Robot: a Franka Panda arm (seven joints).
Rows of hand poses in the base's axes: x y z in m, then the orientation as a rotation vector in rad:
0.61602, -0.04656, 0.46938, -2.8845, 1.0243, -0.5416
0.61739, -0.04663, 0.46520, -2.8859, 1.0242, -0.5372
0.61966, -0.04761, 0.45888, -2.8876, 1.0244, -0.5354
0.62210, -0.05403, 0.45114, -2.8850, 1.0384, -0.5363
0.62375, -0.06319, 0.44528, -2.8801, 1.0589, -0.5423
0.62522, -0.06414, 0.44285, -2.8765, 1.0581, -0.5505
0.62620, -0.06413, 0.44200, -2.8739, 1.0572, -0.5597
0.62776, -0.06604, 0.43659, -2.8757, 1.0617, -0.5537
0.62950, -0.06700, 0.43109, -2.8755, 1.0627, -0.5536
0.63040, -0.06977, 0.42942, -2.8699, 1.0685, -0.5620
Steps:
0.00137, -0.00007, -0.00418, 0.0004, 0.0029, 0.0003
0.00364, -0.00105, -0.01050, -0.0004, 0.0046, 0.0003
0.00608, -0.00747, -0.01824, -0.0012, 0.0047, -0.0090
0.00773, -0.01663, -0.02410, -0.0032, 0.0019, -0.0229
0.00920, -0.01758, -0.02653, -0.0030, -0.0041, -0.0229
0.01018, -0.01757, -0.02738, -0.0041, -0.0102, -0.0228
0.01174, -0.01948, -0.03279, -0.0043, -0.0057, -0.0254
0.01348, -0.02044, -0.03829, -0.0043, -0.0056, -0.0261
0.01438, -0.02321, -0.03996, -0.0038, -0.0117, -0.0305

